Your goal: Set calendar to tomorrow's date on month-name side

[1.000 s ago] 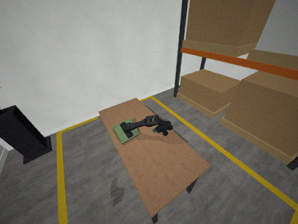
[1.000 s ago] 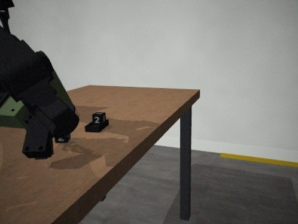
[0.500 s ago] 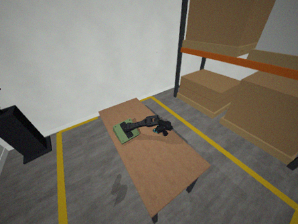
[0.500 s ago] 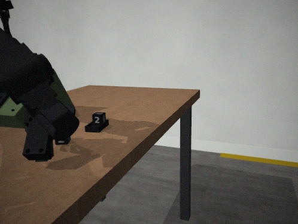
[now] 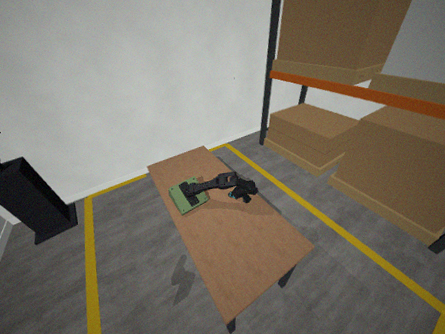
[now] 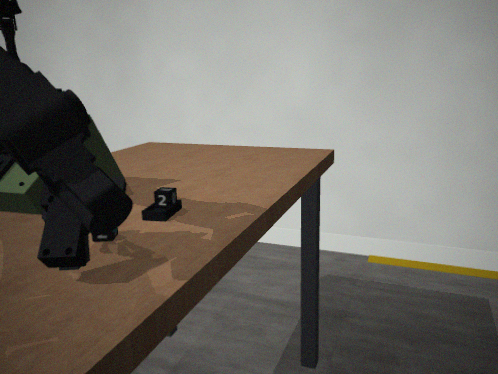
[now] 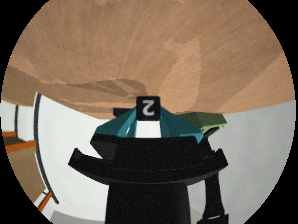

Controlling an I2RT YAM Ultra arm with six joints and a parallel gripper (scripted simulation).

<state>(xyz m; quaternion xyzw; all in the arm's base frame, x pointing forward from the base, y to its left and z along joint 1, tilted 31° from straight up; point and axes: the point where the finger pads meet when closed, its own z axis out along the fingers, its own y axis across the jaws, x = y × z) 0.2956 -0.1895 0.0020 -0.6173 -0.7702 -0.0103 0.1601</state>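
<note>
The black cube lies 10 mm to the left of my hand and 10 mm below it. The rest, counted from my hand: black tray (30 mm ahead, 140 mm to the left, 10 mm below).
</note>
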